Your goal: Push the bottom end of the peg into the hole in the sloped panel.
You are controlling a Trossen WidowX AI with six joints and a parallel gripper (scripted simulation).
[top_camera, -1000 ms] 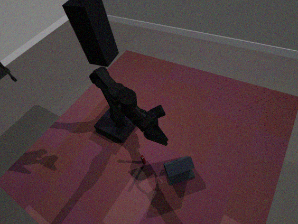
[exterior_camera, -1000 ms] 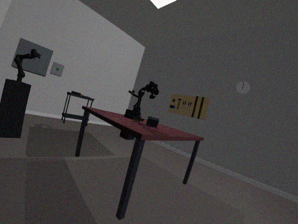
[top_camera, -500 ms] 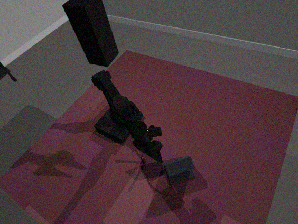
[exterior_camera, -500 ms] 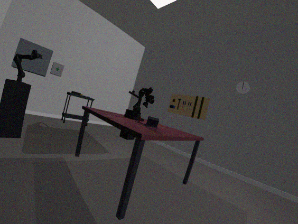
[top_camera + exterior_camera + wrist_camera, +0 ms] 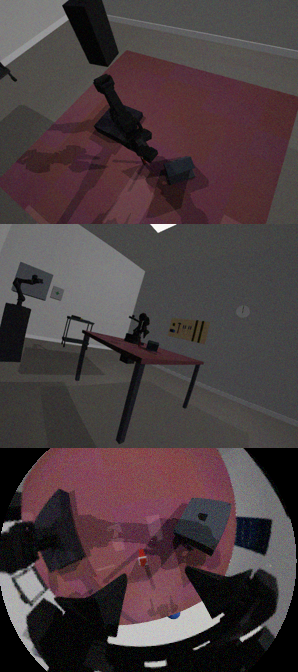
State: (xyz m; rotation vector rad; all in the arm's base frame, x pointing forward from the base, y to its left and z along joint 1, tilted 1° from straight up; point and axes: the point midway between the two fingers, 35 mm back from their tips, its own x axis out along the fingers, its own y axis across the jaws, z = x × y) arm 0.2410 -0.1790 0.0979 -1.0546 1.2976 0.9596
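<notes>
Now: gripper tip 5 cm above the red peg, 2 cm past it and 1 cm to the right of it. Also, from my gripper tip: sloped grey panel (17 cm ahead, 6 cm below, 4 cm to the left).
</notes>
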